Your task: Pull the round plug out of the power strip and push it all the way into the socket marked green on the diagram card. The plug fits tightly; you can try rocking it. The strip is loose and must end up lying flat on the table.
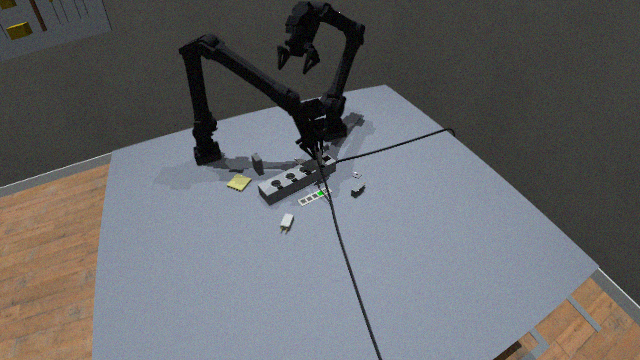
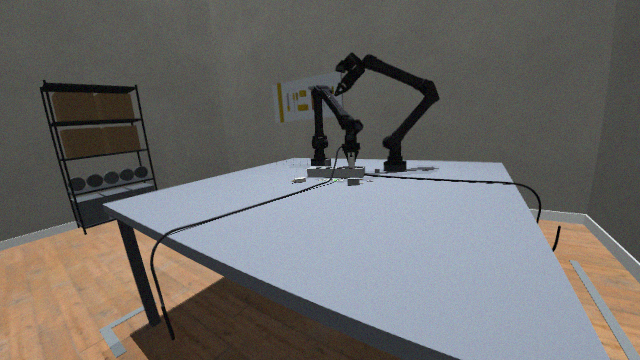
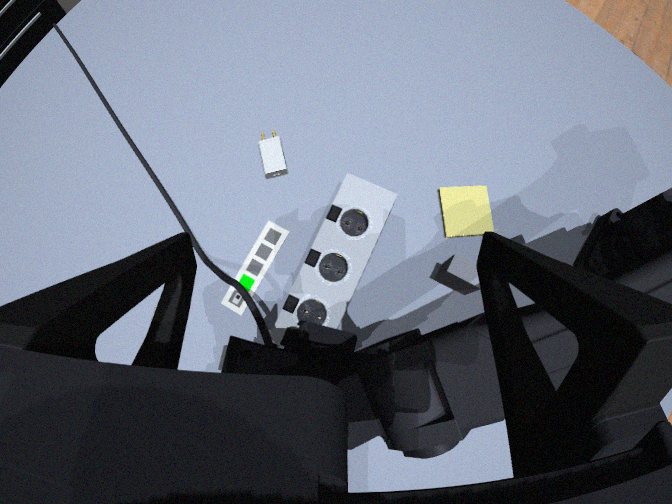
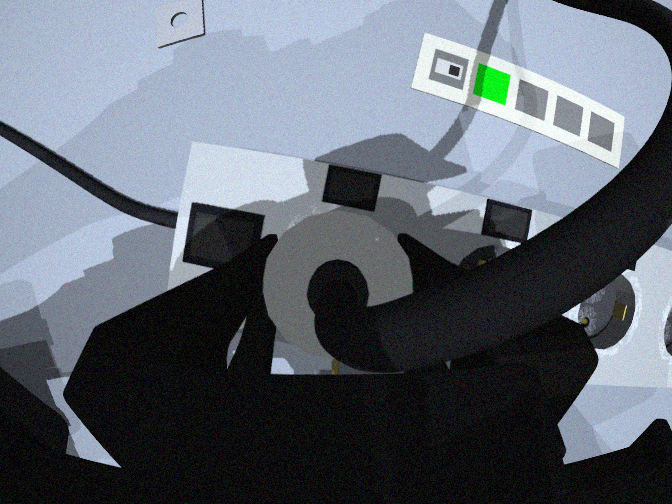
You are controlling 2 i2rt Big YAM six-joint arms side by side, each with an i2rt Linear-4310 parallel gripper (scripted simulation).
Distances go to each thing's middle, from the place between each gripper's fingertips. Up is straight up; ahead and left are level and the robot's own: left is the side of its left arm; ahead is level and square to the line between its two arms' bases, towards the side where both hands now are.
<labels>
Right now the round plug (image 4: pixel 337 249) is 10 mm below my right hand. Also, from my right hand: diagram card (image 4: pixel 445 69): 130 mm ahead, 50 mm to the right, 90 mm below; white adapter (image 3: pixel 273 159): 250 mm ahead, 190 mm to the right, 80 mm below; grey block (image 3: pixel 459 274): 80 mm behind, 240 mm to the right, 50 mm below.
I see my left gripper (image 1: pixel 291 71) 1 cm short of the round plug, 8 cm to the right of it and 38 cm above it. From my left hand the other things lie so: diagram card (14 cm ahead, 3 cm to the left, 46 cm below); then white adapter (26 cm ahead, 11 cm to the right, 45 cm below); then grey block (7 cm behind, 16 cm to the right, 43 cm below).
</labels>
